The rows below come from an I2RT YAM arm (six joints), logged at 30 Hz.
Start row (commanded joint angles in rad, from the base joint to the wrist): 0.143, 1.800, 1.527, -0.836, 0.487, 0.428
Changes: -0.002, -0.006, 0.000, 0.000, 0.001, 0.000; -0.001, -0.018, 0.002, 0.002, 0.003, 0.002; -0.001, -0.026, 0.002, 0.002, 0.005, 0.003; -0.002, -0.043, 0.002, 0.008, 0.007, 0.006; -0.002, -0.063, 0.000, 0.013, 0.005, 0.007; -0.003, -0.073, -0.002, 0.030, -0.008, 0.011; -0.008, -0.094, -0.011, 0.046, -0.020, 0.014; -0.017, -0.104, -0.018, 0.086, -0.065, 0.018; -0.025, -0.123, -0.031, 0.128, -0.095, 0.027; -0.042, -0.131, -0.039, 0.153, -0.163, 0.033; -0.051, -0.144, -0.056, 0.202, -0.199, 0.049; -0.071, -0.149, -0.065, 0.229, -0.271, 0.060
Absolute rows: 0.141, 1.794, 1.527, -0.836, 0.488, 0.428; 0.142, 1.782, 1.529, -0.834, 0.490, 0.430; 0.142, 1.774, 1.529, -0.834, 0.492, 0.431; 0.141, 1.757, 1.529, -0.828, 0.494, 0.434; 0.141, 1.737, 1.527, -0.823, 0.492, 0.435; 0.140, 1.727, 1.525, -0.806, 0.479, 0.439; 0.135, 1.706, 1.516, -0.790, 0.467, 0.442; 0.126, 1.696, 1.509, -0.750, 0.422, 0.446; 0.118, 1.677, 1.496, -0.708, 0.392, 0.455; 0.101, 1.669, 1.488, -0.683, 0.324, 0.461; 0.092, 1.656, 1.471, -0.634, 0.288, 0.477; 0.072, 1.651, 1.462, -0.607, 0.216, 0.488
